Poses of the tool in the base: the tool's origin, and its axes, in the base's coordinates. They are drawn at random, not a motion.
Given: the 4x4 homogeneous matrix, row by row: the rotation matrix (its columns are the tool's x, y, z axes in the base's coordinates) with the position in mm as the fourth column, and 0 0 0 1 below. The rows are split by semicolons.
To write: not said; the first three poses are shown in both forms.
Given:
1: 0.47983, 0.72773, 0.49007, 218.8; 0.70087, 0.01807, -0.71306, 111.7; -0.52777, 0.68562, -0.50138, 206.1; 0, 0, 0, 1
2: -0.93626, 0.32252, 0.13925, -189.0; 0.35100, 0.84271, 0.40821, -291.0; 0.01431, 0.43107, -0.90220, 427.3; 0, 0, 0, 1
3: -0.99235, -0.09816, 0.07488, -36.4; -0.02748, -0.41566, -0.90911, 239.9; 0.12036, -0.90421, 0.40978, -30.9; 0, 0, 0, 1
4: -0.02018, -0.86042, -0.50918, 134.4; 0.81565, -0.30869, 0.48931, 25.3; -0.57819, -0.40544, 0.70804, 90.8; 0, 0, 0, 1
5: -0.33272, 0.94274, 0.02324, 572.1; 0.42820, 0.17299, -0.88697, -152.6; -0.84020, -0.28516, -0.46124, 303.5; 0, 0, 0, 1
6: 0.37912, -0.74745, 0.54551, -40.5; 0.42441, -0.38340, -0.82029, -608.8; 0.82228, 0.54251, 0.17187, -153.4; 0, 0, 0, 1
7: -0.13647, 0.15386, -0.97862, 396.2; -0.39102, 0.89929, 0.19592, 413.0; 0.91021, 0.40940, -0.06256, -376.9; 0, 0, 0, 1
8: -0.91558, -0.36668, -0.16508, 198.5; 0.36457, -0.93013, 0.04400, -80.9; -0.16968, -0.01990, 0.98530, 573.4; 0, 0, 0, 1
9: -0.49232, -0.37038, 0.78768, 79.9; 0.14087, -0.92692, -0.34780, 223.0; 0.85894, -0.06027, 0.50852, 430.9; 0, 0, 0, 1
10: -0.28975, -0.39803, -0.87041, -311.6; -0.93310, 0.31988, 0.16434, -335.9; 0.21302, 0.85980, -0.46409, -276.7; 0, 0, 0, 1
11: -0.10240, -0.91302, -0.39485, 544.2; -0.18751, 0.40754, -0.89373, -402.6; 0.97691, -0.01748, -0.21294, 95.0; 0, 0, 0, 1
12: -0.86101, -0.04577, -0.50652, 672.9; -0.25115, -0.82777, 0.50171, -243.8; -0.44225, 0.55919, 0.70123, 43.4; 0, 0, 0, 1
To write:
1: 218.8, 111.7, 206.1, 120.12, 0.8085, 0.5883, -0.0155
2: -189.0, -291.0, 427.3, 176.27, 0.1756, 0.9598, 0.2188
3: -36.4, 239.9, -30.9, 177.59, 0.0582, -0.5402, 0.8395
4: 134.4, 25.3, 90.8, 108.08, -0.4706, 0.0363, 0.8816
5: 572.1, -152.6, 303.5, 144.14, 0.5137, 0.7370, -0.4392
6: -40.5, -608.8, -153.4, 114.60, 0.7494, -0.1522, 0.6444
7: 396.2, 413.0, -376.9, 98.62, 0.1080, -0.9552, -0.2756
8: 198.5, -80.9, 573.4, 158.47, -0.0870, 0.0063, 0.9962
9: 79.9, 223.0, 430.9, 162.82, 0.4866, -0.1206, 0.8652
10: -311.6, -335.9, -276.7, 135.81, 0.4988, -0.7771, -0.3838
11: 544.2, -402.6, 95.0, 116.99, 0.4917, -0.7697, 0.4071
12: 672.9, -243.8, 43.4, 173.61, 0.2581, -0.2886, -0.9220
